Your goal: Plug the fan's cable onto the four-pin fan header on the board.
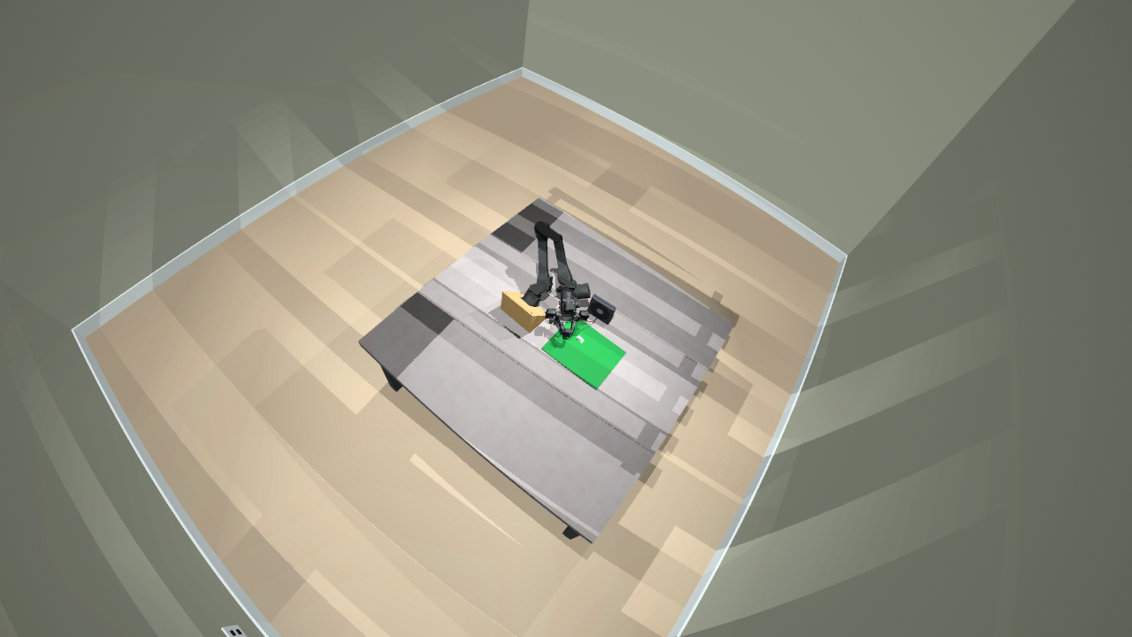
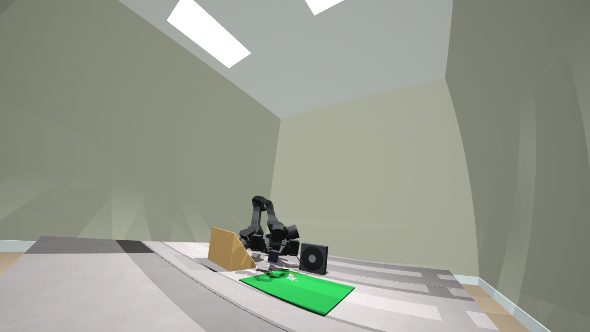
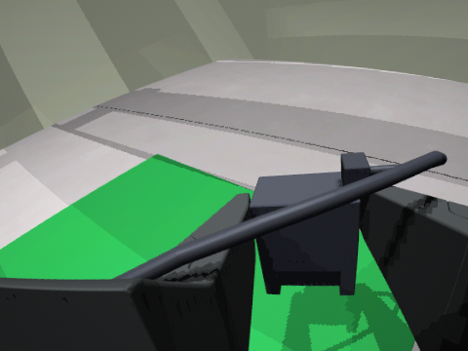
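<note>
Right now my gripper tip is 9 cm short of the green board, 4 cm to the right of it and 11 cm above it. From my gripper tip the other things lie so: black fan plug 1 cm behind, 1 cm to the left, 1 cm below; black fan 1 cm ahead, 22 cm to the left, 4 cm below.
</note>
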